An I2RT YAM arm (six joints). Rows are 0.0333 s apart.
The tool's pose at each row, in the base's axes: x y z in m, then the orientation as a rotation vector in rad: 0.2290 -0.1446 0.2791 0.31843 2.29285 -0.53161; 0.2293 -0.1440 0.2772 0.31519 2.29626 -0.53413; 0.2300 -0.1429 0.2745 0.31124 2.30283 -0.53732; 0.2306 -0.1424 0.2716 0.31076 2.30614 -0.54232; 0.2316 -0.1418 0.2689 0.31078 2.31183 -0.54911; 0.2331 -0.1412 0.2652 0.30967 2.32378 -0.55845; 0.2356 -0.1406 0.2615 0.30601 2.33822 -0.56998; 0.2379 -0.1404 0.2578 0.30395 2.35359 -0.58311; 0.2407 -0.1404 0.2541 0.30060 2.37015 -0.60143; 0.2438 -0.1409 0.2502 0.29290 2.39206 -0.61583; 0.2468 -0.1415 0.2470 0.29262 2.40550 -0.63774; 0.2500 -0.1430 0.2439 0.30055 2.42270 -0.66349; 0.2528 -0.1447 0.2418 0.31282 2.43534 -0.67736; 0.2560 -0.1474 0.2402 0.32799 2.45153 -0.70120; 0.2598 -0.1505 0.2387 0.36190 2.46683 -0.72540
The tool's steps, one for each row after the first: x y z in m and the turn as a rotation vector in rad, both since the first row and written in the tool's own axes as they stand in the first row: 0.0012 0.0012 0.0011 0.00059 0.00257 -0.00387; 0.0027 0.0032 0.0027 0.00122 0.00801 -0.00923; 0.0045 0.0046 0.0047 0.00444 0.01133 -0.01201; 0.0058 0.0063 0.0068 0.00892 0.01716 -0.01562; 0.0074 0.0084 0.0098 0.01442 0.02883 -0.02237; 0.0084 0.0109 0.0134 0.02053 0.04241 -0.03214; 0.0095 0.0130 0.0171 0.02816 0.05742 -0.04154; 0.0102 0.0151 0.0211 0.03896 0.07367 -0.05373; 0.0109 0.0169 0.0258 0.04525 0.09375 -0.06878; 0.0111 0.0184 0.0299 0.05959 0.10823 -0.07923; 0.0110 0.0192 0.0346 0.07863 0.12871 -0.08636; 0.0105 0.0193 0.0384 0.09088 0.14493 -0.08576; 0.0093 0.0186 0.0427 0.11052 0.16627 -0.08736; 0.0075 0.0177 0.0474 0.13572 0.19165 -0.07685
